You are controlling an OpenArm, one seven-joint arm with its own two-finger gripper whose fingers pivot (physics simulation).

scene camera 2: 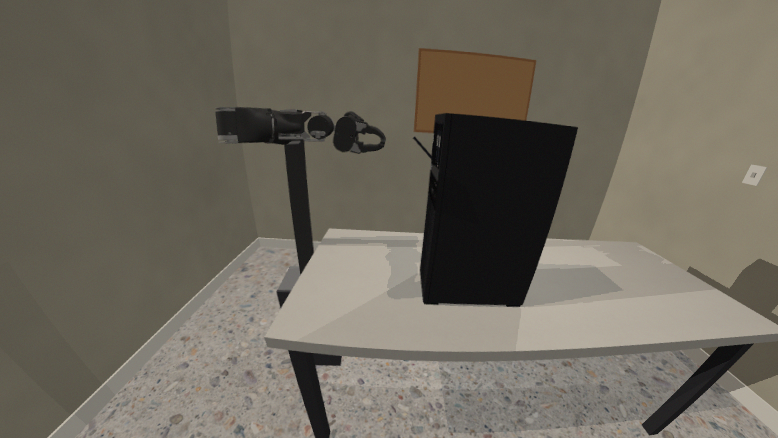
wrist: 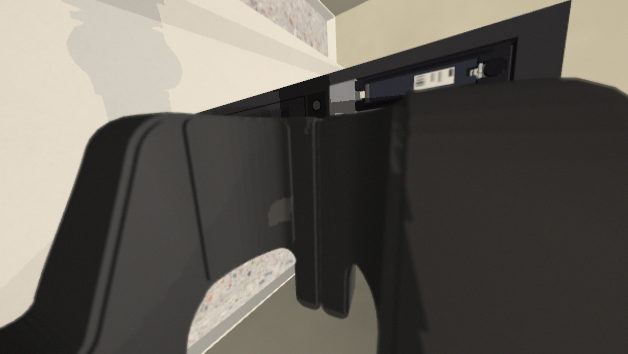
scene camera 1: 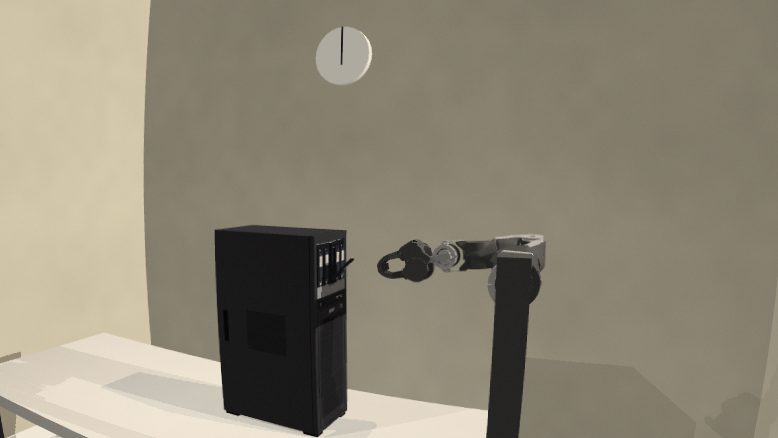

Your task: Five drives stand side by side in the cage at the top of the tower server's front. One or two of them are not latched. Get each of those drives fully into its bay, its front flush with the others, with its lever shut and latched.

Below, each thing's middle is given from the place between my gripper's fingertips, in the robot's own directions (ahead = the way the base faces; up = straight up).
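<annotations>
Drive cage point(wrist: 342, 96): 230 mm ahead of my hand, 10 mm below it and 20 mm to the right of it. The black tower server point(scene camera 1: 283, 353) stands 20 mm to the right of my hand as well, 290 mm ahead of it and 190 mm below it.
</annotations>
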